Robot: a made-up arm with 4 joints. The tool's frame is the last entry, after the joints.
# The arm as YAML. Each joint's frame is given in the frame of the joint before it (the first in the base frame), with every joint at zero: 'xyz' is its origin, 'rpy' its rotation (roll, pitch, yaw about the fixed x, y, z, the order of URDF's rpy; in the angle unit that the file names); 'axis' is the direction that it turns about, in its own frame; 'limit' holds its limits. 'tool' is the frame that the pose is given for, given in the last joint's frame.
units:
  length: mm
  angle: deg
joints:
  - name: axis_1
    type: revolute
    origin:
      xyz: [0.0, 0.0, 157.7]
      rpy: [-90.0, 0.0, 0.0]
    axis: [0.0, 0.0, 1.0]
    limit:
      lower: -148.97
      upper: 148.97
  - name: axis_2
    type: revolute
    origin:
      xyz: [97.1, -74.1, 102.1]
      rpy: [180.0, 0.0, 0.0]
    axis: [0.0, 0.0, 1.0]
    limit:
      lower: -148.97
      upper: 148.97
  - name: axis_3
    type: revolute
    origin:
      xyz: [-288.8, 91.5, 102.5]
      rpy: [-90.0, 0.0, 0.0]
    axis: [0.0, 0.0, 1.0]
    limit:
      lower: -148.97
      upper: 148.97
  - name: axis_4
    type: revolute
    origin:
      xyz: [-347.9, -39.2, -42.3]
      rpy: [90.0, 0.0, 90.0]
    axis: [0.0, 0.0, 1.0]
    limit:
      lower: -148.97
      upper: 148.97
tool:
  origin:
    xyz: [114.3, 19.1, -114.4]
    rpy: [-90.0, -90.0, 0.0]
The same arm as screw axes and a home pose.
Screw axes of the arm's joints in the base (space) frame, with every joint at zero. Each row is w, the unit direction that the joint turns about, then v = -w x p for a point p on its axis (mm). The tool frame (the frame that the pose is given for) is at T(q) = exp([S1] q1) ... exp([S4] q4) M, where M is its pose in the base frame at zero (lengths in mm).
S1 = (0, 1, 0, -157.7, 0, 0)
S2 = (0, -1, 0, 231.8, 0, -97.1)
S3 = (0, 0, 1, -0.4, 191.7, 0)
S4 = (1, 0, 0, 0, 281, 39.6)
M: xyz -654 74.7 300.1 (mm) rpy 0 0 0 (rad, as in URDF)
Joint limits (rad, base to tool): -2.6..2.6 -2.6..2.6 -2.6..2.6 -2.6..2.6

